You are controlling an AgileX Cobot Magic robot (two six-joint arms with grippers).
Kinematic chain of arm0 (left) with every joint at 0, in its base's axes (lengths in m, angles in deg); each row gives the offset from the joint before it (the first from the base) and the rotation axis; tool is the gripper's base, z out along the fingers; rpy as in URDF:
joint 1: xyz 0 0 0.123 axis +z
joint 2: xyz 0 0 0 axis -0.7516 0.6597 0
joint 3: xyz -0.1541 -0.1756 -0.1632 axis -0.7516 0.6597 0
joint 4: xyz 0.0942 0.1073 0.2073 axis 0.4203 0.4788 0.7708
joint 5: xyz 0 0 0 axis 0.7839 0.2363 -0.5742
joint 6: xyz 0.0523 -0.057 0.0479 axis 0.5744 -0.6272 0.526
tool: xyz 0 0 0 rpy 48.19 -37.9 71.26
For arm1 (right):
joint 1: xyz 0 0 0.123 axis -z
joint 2: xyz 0 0 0 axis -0.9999 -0.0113 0
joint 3: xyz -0.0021 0.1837 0.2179 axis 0.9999 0.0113 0
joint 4: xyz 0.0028 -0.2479 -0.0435 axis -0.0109 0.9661 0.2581
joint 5: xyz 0 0 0 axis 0.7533 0.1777 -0.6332
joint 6: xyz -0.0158 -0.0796 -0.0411 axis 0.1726 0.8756 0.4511
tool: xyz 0 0 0 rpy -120.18 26.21 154.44
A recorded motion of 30 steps. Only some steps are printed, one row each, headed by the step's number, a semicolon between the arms.
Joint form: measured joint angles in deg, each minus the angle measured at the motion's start. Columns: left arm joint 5, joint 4, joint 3, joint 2, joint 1, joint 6; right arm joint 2, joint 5, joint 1, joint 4, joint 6, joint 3.
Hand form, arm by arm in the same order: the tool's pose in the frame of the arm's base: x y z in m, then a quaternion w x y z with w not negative. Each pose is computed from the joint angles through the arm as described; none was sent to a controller.
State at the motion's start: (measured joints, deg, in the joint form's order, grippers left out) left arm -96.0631 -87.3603 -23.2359 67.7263 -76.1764 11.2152; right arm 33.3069 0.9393 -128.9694 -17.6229 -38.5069 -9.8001
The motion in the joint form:
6: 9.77 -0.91 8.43 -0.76 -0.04 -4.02; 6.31 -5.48 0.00 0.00 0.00 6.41
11: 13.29 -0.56 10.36 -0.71 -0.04 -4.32; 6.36 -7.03 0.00 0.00 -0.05 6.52
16: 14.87 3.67 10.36 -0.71 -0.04 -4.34; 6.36 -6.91 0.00 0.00 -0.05 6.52
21: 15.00 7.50 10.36 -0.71 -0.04 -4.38; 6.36 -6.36 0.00 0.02 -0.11 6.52
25: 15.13 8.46 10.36 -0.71 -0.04 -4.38; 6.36 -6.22 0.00 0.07 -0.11 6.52
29: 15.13 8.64 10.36 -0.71 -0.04 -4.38; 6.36 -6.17 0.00 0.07 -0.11 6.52
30: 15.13 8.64 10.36 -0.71 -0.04 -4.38; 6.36 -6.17 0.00 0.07 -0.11 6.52
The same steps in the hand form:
6: 0.0804 -0.0538 0.2621 0.53198 0.10659 0.79587 -0.26874; 0.0178 0.0052 0.3379 0.76439 -0.16799 0.56848 0.25361
11: 0.0826 -0.0523 0.2555 0.54368 0.09687 0.79083 -0.26384; 0.0169 0.0056 0.3396 0.77008 -0.16883 0.55805 0.25894
16: 0.0842 -0.0507 0.2572 0.56386 0.11679 0.78212 -0.23815; 0.0169 0.0056 0.3394 0.76962 -0.16876 0.55889 0.25854
21: 0.0847 -0.0496 0.2570 0.57243 0.13819 0.77922 -0.21457; 0.0173 0.0055 0.3386 0.76739 -0.16820 0.56283 0.25699
25: 0.0849 -0.0493 0.2571 0.57517 0.14338 0.77787 -0.20864; 0.0174 0.0055 0.3384 0.76698 -0.16829 0.56373 0.25616
29: 0.0850 -0.0493 0.2571 0.57552 0.14441 0.77773 -0.20751; 0.0175 0.0054 0.3384 0.76679 -0.16826 0.56409 0.25599
30: 0.0850 -0.0493 0.2571 0.57552 0.14441 0.77773 -0.20751; 0.0175 0.0054 0.3384 0.76679 -0.16826 0.56409 0.25599

